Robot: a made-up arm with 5 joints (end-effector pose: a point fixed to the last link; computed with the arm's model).
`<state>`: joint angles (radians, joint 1 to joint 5).
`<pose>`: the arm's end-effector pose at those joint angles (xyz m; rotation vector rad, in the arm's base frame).
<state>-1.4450 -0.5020 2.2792 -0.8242 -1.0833</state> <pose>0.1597 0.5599 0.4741 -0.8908 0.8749 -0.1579</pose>
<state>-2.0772 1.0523 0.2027 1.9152 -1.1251</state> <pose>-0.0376 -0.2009 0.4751 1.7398 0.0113 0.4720</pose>
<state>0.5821 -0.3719 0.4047 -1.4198 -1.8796</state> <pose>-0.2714 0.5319 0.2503 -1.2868 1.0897 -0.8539</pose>
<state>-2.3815 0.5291 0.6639 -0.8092 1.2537</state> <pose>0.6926 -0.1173 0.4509 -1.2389 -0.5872 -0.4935</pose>
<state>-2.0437 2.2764 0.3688 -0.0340 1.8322</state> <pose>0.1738 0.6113 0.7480 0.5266 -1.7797 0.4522</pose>
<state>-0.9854 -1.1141 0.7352 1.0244 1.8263</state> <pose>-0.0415 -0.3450 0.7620 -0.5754 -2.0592 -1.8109</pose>
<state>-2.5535 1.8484 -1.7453 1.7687 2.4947</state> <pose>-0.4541 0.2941 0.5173 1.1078 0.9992 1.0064</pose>
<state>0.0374 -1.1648 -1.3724 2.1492 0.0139</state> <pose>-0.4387 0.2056 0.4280 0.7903 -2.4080 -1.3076</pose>
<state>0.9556 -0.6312 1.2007 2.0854 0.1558</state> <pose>0.1814 0.2612 0.4509 1.6364 1.4267 0.7515</pose>
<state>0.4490 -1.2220 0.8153 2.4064 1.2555</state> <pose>0.3318 -0.2653 0.3114 2.0139 -0.5171 -1.4365</pose>
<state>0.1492 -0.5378 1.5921 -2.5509 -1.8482</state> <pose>-0.1075 0.3235 -0.0748 -1.4200 -0.3156 -1.2408</pose>
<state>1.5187 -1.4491 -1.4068 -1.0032 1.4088</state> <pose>0.3933 -0.2890 0.3872 -1.4150 -0.4833 -0.3758</pose>
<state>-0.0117 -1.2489 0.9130 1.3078 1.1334</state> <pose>0.2521 -0.2454 0.6743 0.9997 -1.1772 -1.0128</pose>
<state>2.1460 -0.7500 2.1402 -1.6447 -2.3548</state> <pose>-0.1135 -0.6353 0.1503 -1.2945 -0.9194 0.8959</pose>
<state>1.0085 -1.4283 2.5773 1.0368 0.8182</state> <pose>-0.1540 0.3873 0.7144 1.2291 0.5620 1.4421</pose>
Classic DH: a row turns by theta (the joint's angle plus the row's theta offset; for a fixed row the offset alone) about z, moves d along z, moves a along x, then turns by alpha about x. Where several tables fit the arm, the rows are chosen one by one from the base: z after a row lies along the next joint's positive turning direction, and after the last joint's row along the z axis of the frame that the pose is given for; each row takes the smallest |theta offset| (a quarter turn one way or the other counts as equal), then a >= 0, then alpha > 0; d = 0 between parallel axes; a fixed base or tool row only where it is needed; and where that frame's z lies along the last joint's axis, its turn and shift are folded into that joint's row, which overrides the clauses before.
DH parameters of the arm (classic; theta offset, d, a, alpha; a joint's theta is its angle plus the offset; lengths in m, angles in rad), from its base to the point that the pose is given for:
joint 1: -0.023 0 -0.1128 0
joint 2: -1.1049 0 -0.1272 0
joint 3: -0.4429 0.3946 -0.0043 -1.5708
joint 4: -1.5708 0.2908 0.365 -1.5708
joint 5: 1.5708 -0.2109 0.0318 1.5708
tool (fixed): 3.1416 -0.1027 0 0

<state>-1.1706 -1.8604 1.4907 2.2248 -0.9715</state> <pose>-0.3573 -0.2032 0.3592 1.6721 -0.9470 0.0658</pose>
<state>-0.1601 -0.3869 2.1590 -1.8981 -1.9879</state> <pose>-0.4551 0.3423 0.0548 -1.4619 0.0403 -0.5379</pose>
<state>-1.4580 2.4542 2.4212 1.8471 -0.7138</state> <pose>-0.4234 0.4112 0.5134 0.8052 -1.8395 -1.3479</pose>
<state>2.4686 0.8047 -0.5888 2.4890 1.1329</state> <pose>-0.0261 0.2903 0.2902 0.8230 1.7458 0.3500</pose>
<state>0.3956 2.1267 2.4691 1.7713 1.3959</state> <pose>-0.3547 -0.6334 0.5384 0.6818 -2.0302 -2.0521</pose>
